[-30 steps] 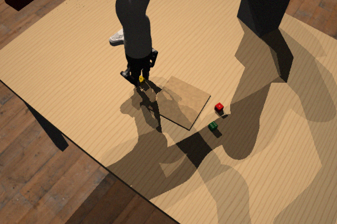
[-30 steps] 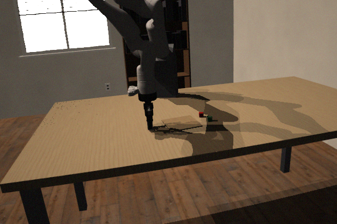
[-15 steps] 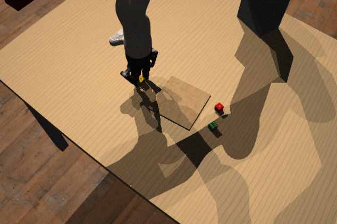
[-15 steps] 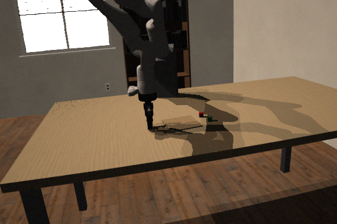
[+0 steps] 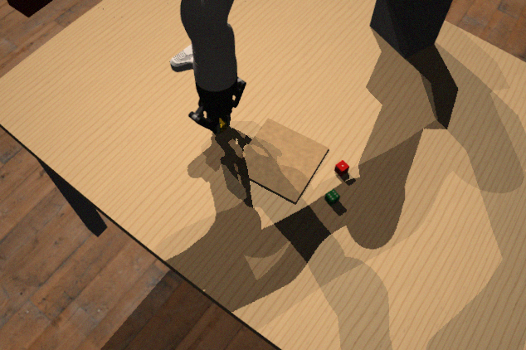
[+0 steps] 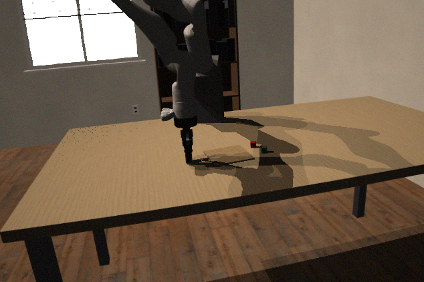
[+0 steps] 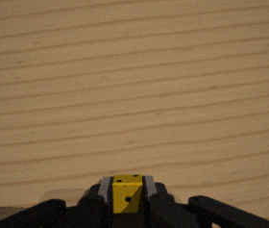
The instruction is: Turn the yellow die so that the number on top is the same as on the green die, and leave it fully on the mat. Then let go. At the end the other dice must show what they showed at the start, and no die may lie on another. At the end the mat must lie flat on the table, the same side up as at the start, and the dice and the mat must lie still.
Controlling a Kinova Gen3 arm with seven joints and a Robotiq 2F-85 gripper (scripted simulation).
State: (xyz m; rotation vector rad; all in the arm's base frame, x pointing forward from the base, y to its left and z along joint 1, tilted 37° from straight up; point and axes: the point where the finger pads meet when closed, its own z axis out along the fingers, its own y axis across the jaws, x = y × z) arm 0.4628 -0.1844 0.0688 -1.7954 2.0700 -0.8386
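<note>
Right now the yellow die is 10 mm below my hand. Round my hand: red die 250 mm to the left, 30 mm behind, 10 mm below; then green die 260 mm to the left, 40 mm ahead, 10 mm below; then brown mat 140 mm to the left, 20 mm below.
</note>
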